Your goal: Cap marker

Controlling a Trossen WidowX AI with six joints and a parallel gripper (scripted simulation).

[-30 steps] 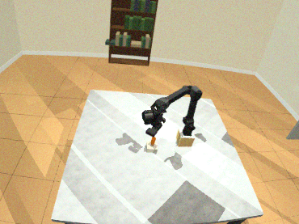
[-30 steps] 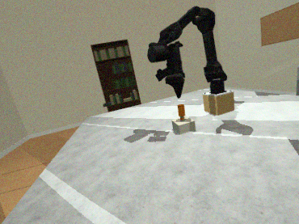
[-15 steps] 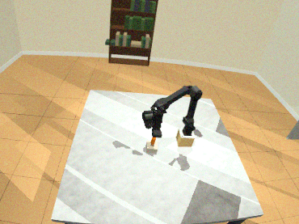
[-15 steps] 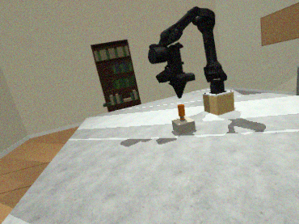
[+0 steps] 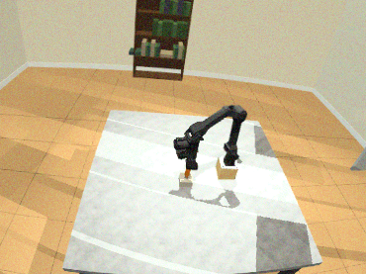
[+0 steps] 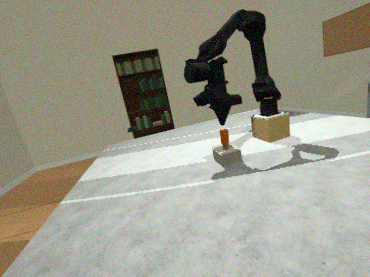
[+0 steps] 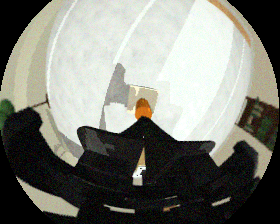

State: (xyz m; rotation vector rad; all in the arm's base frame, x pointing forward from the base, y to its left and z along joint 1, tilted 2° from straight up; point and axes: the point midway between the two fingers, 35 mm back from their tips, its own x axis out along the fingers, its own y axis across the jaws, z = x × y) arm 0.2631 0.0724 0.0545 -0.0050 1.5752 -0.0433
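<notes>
Right now my gripper tip is 40 mm above the orange cap. The rest, counted from my gripper tip: holder block: 110 mm below.
</notes>
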